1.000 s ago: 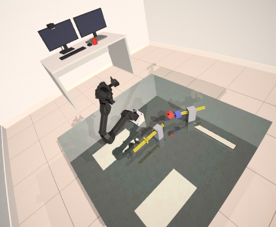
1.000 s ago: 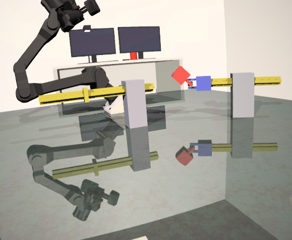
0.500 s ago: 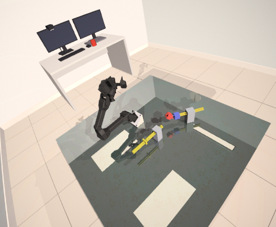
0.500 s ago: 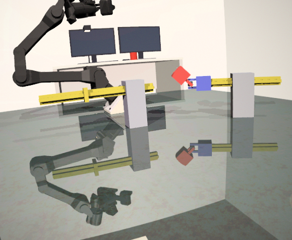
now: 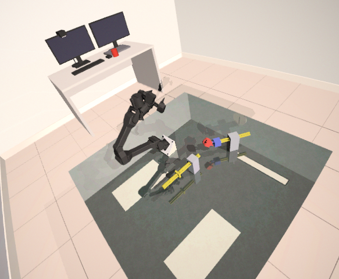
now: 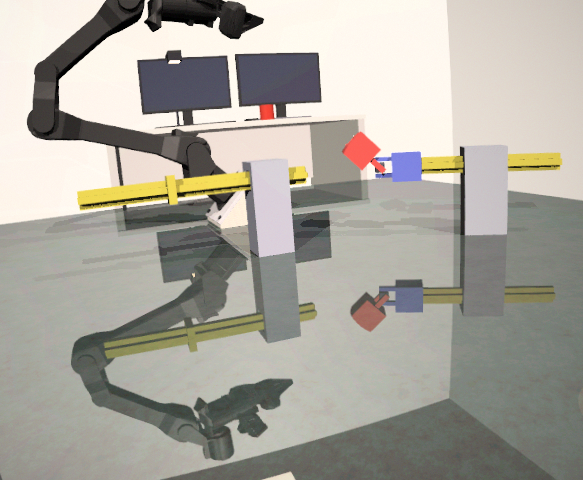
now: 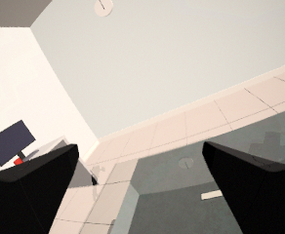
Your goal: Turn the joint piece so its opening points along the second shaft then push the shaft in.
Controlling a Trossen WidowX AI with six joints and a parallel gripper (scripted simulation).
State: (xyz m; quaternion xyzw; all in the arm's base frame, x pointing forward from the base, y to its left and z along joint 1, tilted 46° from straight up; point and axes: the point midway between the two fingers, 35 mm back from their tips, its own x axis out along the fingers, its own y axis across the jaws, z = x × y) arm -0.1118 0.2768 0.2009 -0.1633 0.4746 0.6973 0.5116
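My gripper tip is now 310 mm short of the red joint piece, 280 mm above it and 100 mm to the right of it.
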